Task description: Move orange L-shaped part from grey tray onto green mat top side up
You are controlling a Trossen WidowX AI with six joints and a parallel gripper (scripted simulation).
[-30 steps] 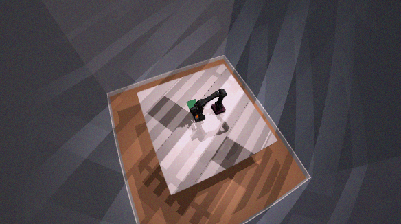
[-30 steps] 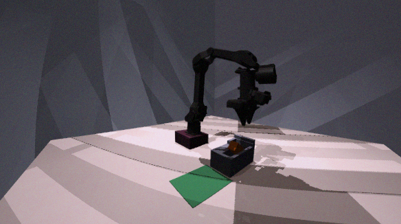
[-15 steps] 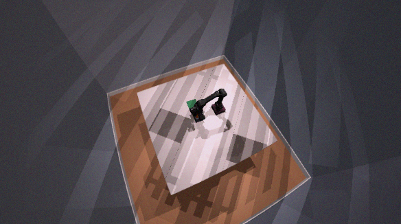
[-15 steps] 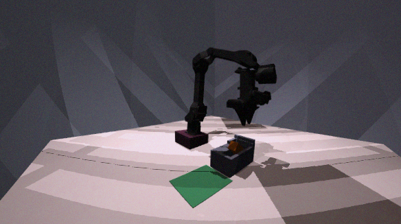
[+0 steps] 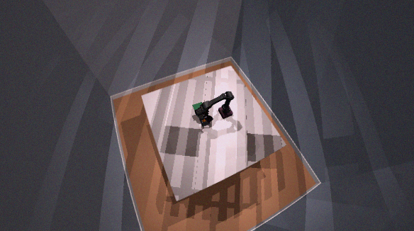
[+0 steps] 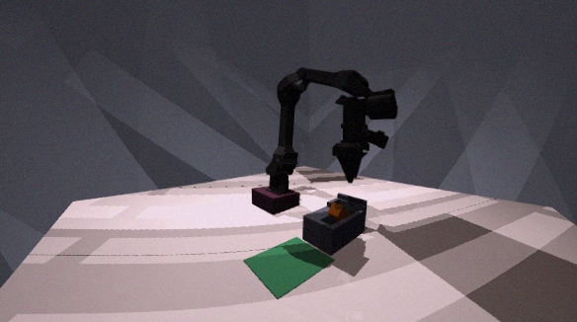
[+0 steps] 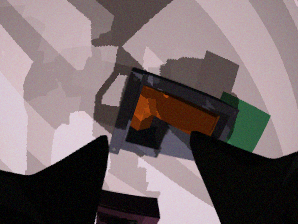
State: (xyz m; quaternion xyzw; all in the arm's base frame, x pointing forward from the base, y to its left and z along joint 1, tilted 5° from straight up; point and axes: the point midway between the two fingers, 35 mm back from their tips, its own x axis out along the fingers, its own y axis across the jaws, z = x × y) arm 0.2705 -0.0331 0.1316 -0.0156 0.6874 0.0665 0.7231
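The orange L-shaped part is 100 mm below my gripper tip, 20 mm to the right of it and 20 mm behind it. The rest, counted from my gripper tip: green mat (200 mm to the right, 160 mm below, 60 mm behind).
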